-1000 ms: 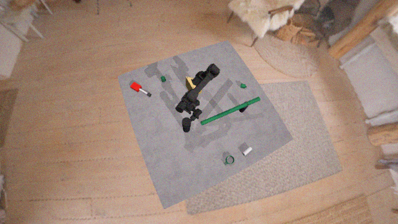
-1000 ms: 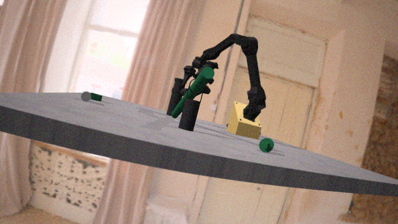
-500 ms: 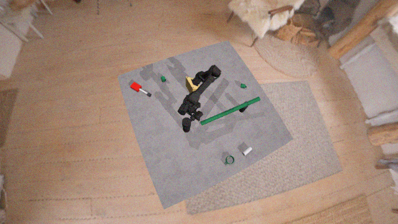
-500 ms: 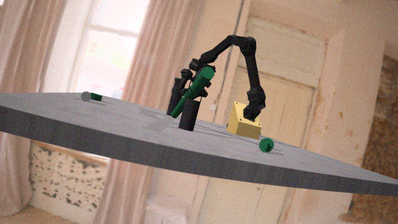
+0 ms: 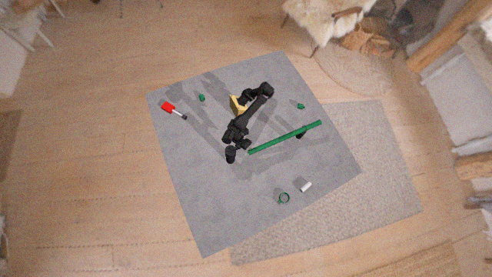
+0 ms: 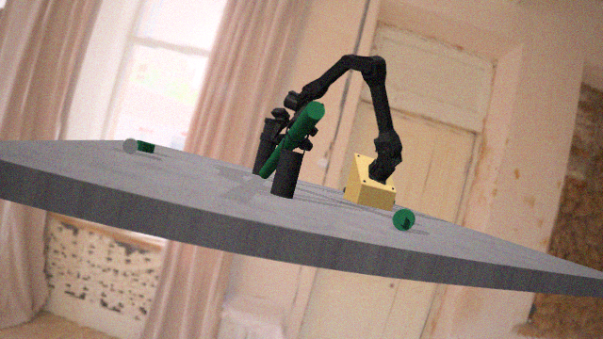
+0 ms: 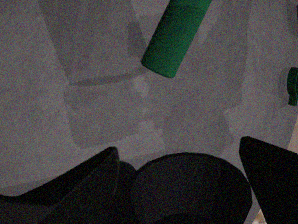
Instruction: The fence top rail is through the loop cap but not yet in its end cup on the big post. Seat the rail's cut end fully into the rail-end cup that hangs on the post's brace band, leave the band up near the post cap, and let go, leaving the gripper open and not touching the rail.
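The rail-end cup is 1 cm behind my gripper tip, 3 cm to the right of it and 3 cm above it. The rest, counted from my gripper tip: loop cap 1 cm ahead, 45 cm to the left; then white cylinder 38 cm ahead, 34 cm to the left, 9 cm below; then red-handled tool 44 cm behind, 38 cm to the right, 9 cm below.
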